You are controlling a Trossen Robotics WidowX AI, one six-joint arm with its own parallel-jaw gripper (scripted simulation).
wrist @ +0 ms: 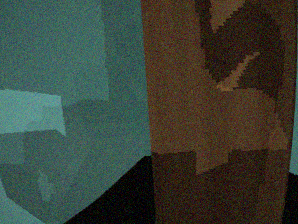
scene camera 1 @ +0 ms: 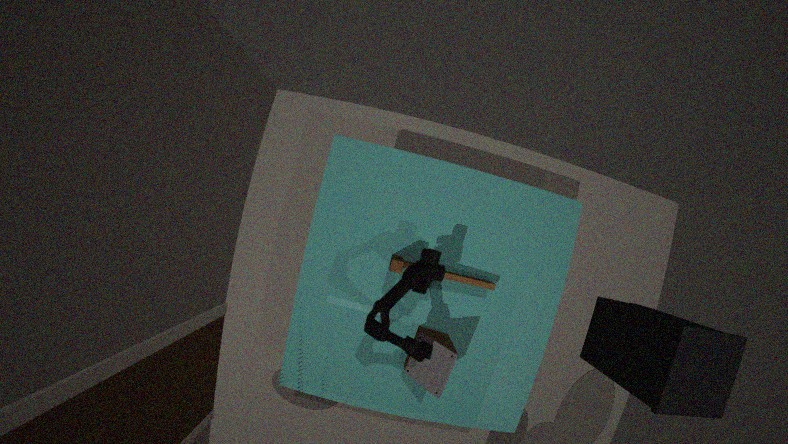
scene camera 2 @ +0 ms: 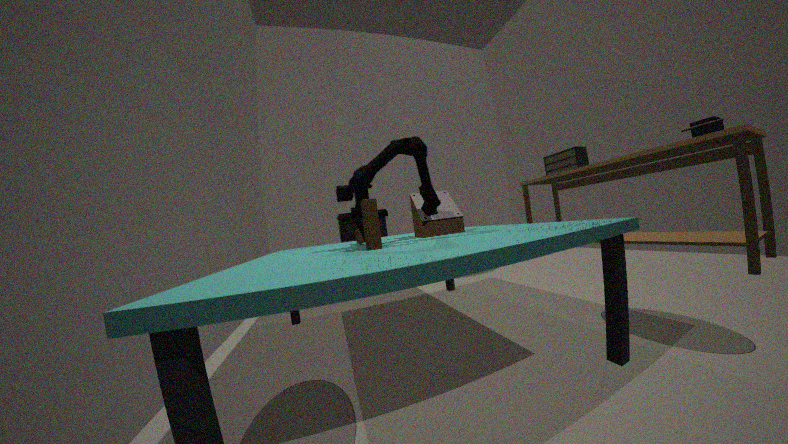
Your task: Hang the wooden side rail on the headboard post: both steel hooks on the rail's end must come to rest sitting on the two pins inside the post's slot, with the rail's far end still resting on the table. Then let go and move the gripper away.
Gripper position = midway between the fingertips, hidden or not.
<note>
I see my gripper (wrist: 186,163) and a wooden side rail (wrist: 214,83).
</note>
